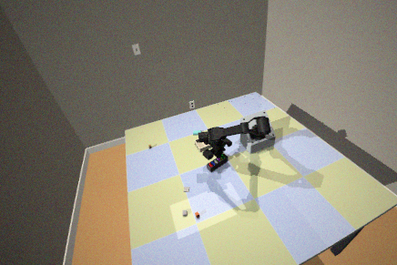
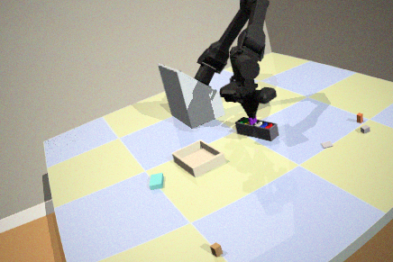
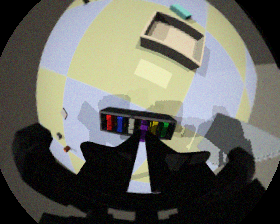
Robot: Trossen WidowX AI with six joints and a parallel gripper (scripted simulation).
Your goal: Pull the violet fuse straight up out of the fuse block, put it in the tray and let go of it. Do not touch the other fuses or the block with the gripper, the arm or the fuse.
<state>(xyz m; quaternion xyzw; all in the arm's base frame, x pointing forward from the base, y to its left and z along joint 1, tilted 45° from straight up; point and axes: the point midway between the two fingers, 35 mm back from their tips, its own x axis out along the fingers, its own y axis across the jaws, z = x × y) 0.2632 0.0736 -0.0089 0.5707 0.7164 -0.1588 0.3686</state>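
Now: the beige tray 30 mm ahead of my gripper tip, 200 mm to the right of it and 50 mm below it. The rest, counted from my gripper tip: violet fuse (10 mm below); flat grey chip (240 mm ahead, 110 mm to the left, 50 mm below); teal block (50 mm ahead, 340 mm to the right, 50 mm below).
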